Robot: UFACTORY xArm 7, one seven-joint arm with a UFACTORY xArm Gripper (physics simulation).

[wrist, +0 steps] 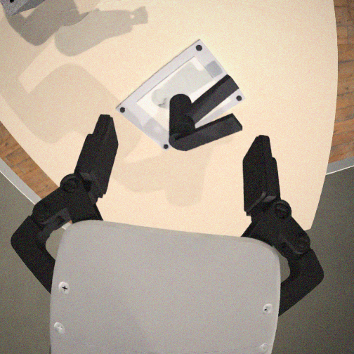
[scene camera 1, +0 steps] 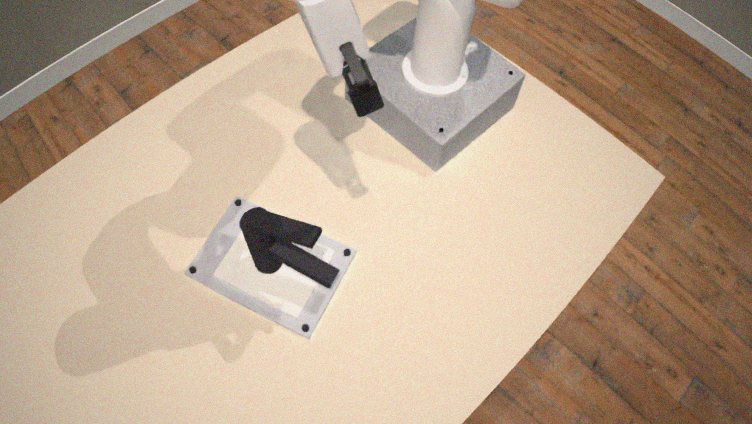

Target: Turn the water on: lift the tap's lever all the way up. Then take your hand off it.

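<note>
The black tap stands on a light grey plate with a dark screw at each corner. Its lever comes off the top of the column, over the spout, and both point to the same side. The lever's exact tilt is hard to tell from above. My gripper is open and empty, high above the table and apart from the tap. In the wrist view the tap shows ahead, between the two fingers. In the scene view one finger largely hides the other.
The grey block under the arm's white base column stands at the back of the pale table. The tap's plate lies on the table. Arm shadows fall around it. Wooden floor lies beyond the table's edges.
</note>
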